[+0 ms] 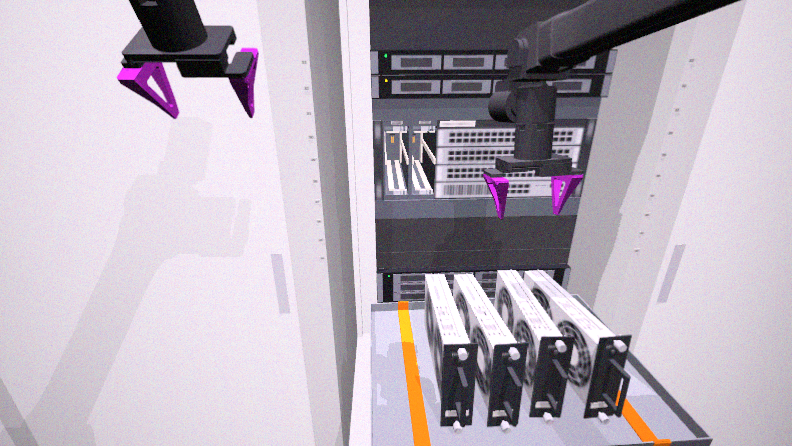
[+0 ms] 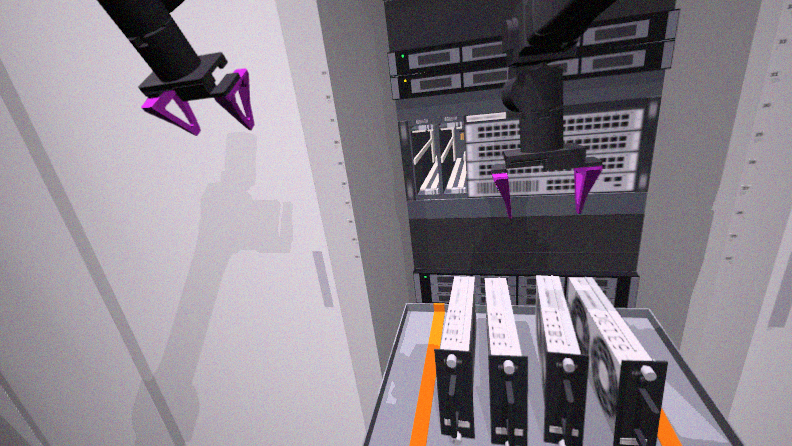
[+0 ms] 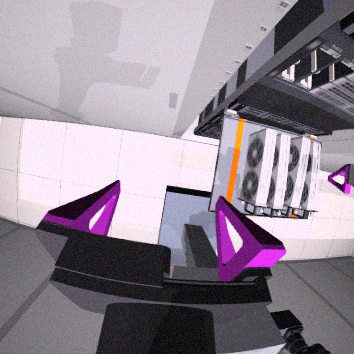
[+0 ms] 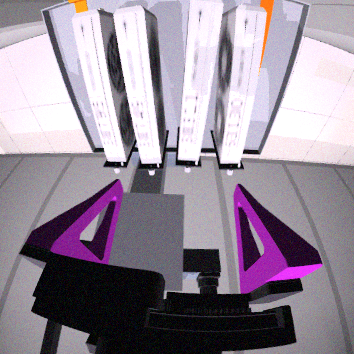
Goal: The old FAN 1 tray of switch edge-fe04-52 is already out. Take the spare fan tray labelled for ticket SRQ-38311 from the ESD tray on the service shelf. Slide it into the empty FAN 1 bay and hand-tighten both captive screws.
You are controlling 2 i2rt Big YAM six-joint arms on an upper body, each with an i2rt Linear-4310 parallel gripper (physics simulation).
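Observation:
Four white fan trays with black front plates stand upright on the ESD tray (image 1: pixel 386 354) (image 2: pixel 400 387) (image 4: pixel 287 65). The third from the left (image 1: pixel 523 304) (image 2: pixel 555 318) (image 4: pixel 197 90) has a blurred label that reads most like 38311; its upper captive screw (image 1: pixel 559 346) (image 2: pixel 568 364) shows on the front plate. Two empty bays are at the switch's left end; the leftmost bay (image 1: pixel 395 177) shows pale rails, its label unreadable. My right gripper (image 1: pixel 529 216) (image 2: pixel 544 215) (image 4: pixel 176 186) is open and empty, above the fan trays. My left gripper (image 1: pixel 213 116) (image 2: pixel 225 131) (image 3: pixel 169 192) is open and empty, far to the left.
The switch's grey perforated modules (image 1: pixel 471 149) (image 2: pixel 493 146) fill the rack right of the bays, behind my right gripper. Servers (image 1: pixel 415 62) (image 2: pixel 435 58) sit above. Pale cabinet panels (image 1: pixel 321 332) flank the rack. Orange tape (image 1: pixel 411 376) (image 2: pixel 425 387) runs along the tray, beside the leftmost fan tray.

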